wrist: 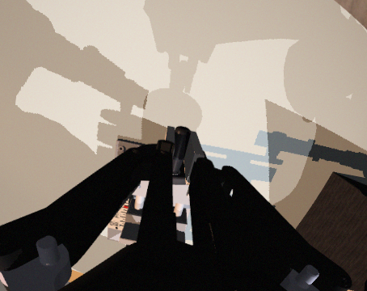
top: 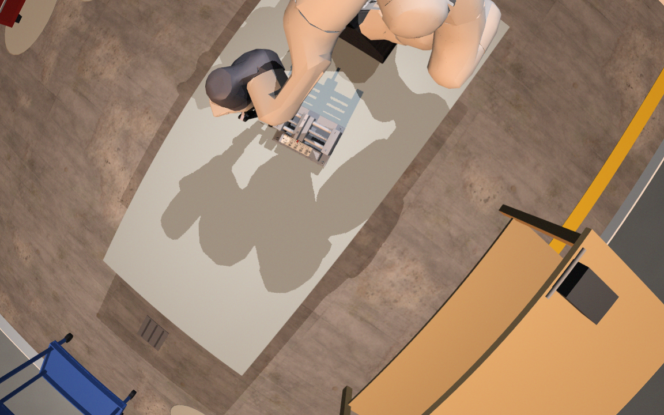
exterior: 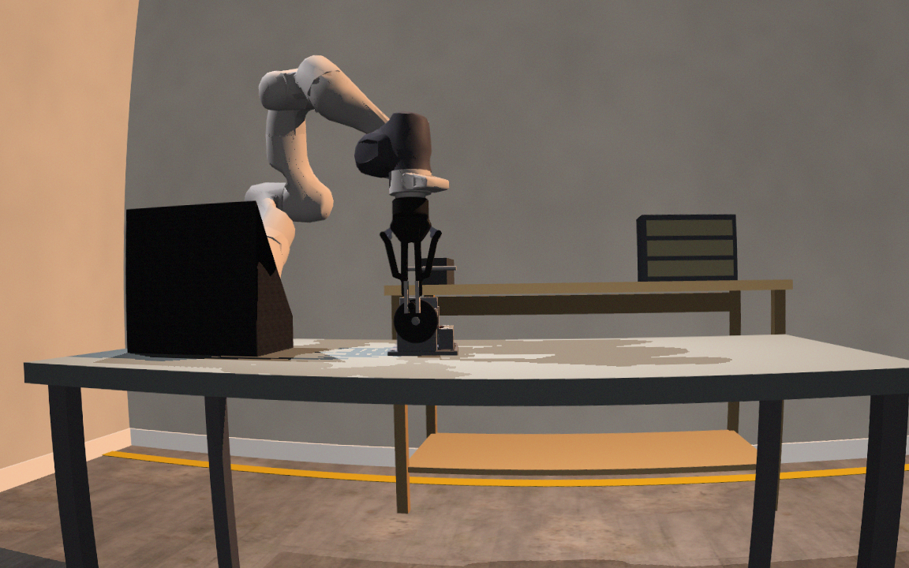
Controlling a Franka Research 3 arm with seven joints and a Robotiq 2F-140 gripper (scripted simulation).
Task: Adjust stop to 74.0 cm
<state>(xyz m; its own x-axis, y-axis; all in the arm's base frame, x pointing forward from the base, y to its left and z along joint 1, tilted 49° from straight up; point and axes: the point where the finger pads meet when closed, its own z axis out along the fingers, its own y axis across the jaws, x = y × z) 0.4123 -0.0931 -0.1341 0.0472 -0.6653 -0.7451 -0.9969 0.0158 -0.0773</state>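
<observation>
The black handwheel lies 30 mm below my hand and 20 mm to the left of it.
</observation>
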